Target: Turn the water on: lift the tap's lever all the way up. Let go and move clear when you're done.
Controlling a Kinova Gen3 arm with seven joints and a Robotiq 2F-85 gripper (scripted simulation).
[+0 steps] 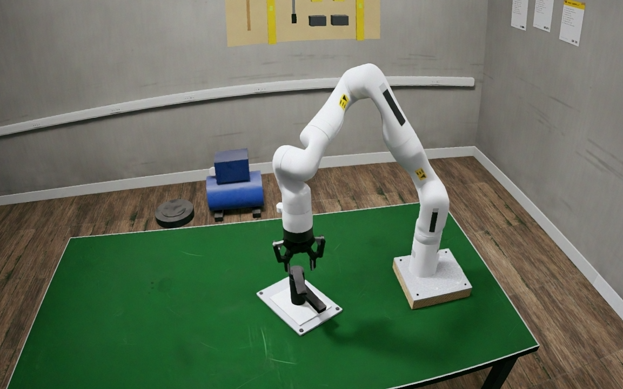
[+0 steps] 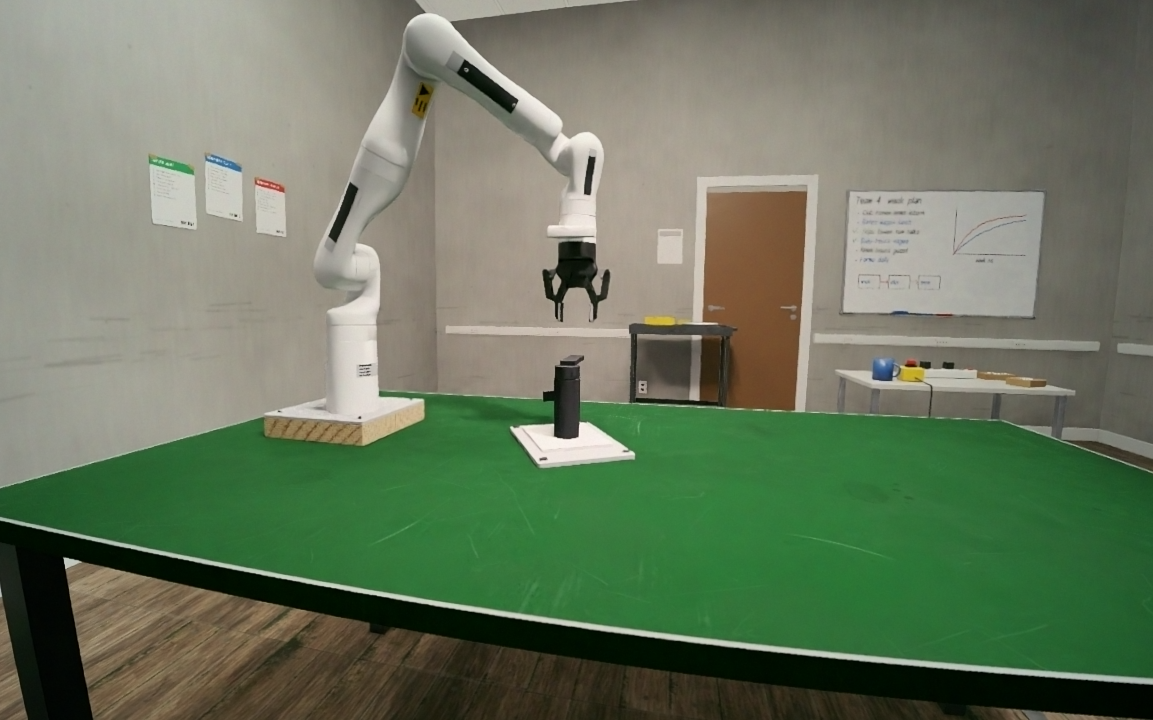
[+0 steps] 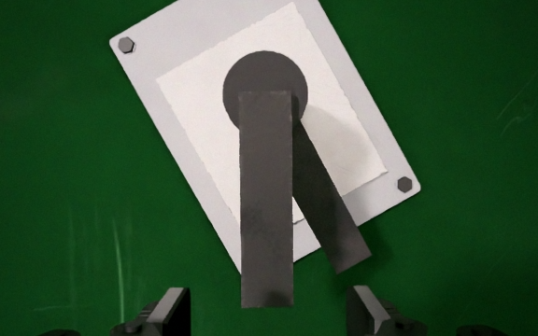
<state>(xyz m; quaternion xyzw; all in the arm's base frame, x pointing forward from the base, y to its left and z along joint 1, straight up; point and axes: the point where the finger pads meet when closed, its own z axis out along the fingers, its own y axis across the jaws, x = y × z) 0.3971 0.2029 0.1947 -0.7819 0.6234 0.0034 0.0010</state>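
The lever is 1 cm ahead of my hand, 3 cm to the right of it and 9 cm below it. Also, from my hand: bolted plate 2 cm ahead, 9 cm to the right, 23 cm below; tap 1 cm ahead, 6 cm to the right, 14 cm below.
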